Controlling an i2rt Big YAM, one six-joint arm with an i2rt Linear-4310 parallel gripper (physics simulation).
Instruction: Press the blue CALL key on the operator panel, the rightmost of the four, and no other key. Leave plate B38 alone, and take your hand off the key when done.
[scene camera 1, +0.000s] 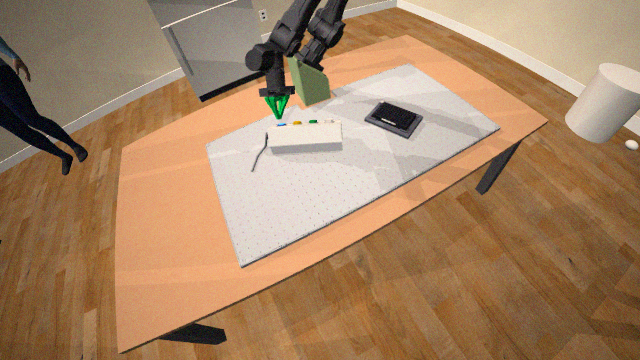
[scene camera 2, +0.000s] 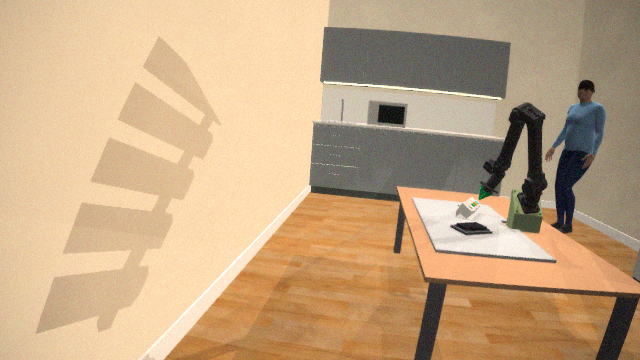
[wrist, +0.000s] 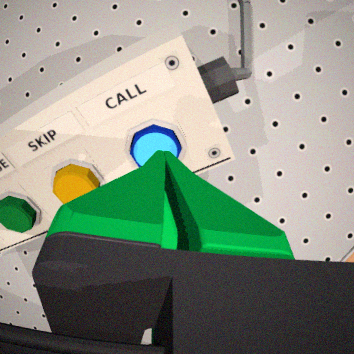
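Pixels of known places: gripper, fingertip midpoint: (scene camera 1: 279, 119) (scene camera 2: 478, 199) (wrist: 160, 162); arm's base, origin of the base link: (scene camera 1: 306, 61) (scene camera 2: 527, 203).
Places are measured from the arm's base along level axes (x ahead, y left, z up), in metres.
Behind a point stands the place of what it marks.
The operator panel (scene camera 1: 306, 139) @[x 0.282, y -0.183, z -0.078 m] (wrist: 202, 132) @[x 0.171, y -0.235, z -0.067 m] is a cream sloped box on the pegboard. Its blue CALL key (scene camera 1: 281, 124) @[x 0.188, y -0.216, z -0.061 m] (wrist: 154, 144) @[x 0.187, y -0.219, z -0.059 m] has a bright light-blue face; the fingers hide its lower edge in the wrist view. The yellow SKIP key (scene camera 1: 297, 122) @[x 0.223, y -0.176, z -0.053 m] (wrist: 75, 184) @[x 0.213, y -0.178, z -0.056 m] and a green key (scene camera 1: 313, 121) @[x 0.252, y -0.136, z -0.054 m] (wrist: 17, 214) @[x 0.239, y -0.138, z -0.057 m] lie beside it, then a pale key (scene camera 1: 329, 121) @[x 0.281, y -0.098, z -0.056 m]. My gripper (scene camera 1: 278, 118) @[x 0.178, y -0.215, z -0.046 m] (scene camera 2: 481, 199) @[x 0.178, y -0.215, z -0.046 m] (wrist: 160, 162) @[x 0.178, y -0.215, z -0.046 m] is shut and empty, its tips a little above the CALL key with a small gap. A dark plate (scene camera 1: 400, 115) @[x 0.357, y 0.131, z -0.104 m] (scene camera 2: 471, 228) @[x 0.364, y 0.168, z -0.103 m] lies apart in a grey holder; its label is unreadable.
The perforated white board (scene camera 1: 300, 200) @[x 0.423, y -0.297, z -0.126 m] (scene camera 2: 450, 242) @[x 0.504, y 0.301, z -0.130 m] lies on the wooden table (scene camera 1: 165, 215) @[x 0.201, y -0.678, z -0.140 m] (scene camera 2: 475, 272) @[x 0.497, y 0.571, z -0.140 m]. A grey cable (scene camera 1: 259, 156) (wrist: 246, 35) @[x 0.184, y -0.306, z -0.120 m] leaves the panel's CALL end. The green arm mount (scene camera 1: 314, 85) @[x 0.074, y -0.022, z -0.061 m] (scene camera 2: 524, 220) @[x 0.028, y 0.045, z -0.081 m] stands behind the panel. A person (scene camera 2: 582, 130) stands beyond the table.
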